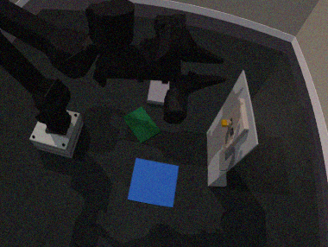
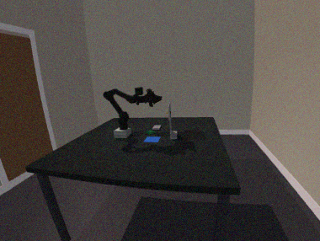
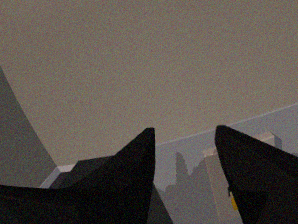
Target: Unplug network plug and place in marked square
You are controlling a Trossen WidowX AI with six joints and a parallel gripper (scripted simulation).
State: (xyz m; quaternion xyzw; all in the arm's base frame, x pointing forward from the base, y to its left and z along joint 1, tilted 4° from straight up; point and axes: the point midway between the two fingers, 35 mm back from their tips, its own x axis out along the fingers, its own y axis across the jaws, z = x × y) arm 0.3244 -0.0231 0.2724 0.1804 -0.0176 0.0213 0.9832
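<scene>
Right now the network plug is 12 cm below my gripper tip, 5 cm ahead of it and 3 cm to the right of it. Round my gripper tip: grey panel 19 cm below, 7 cm ahead, 4 cm to the right; green patch 32 cm below, 14 cm behind, 6 cm to the left; blue marked square 32 cm below, 11 cm to the right, 9 cm behind.
</scene>
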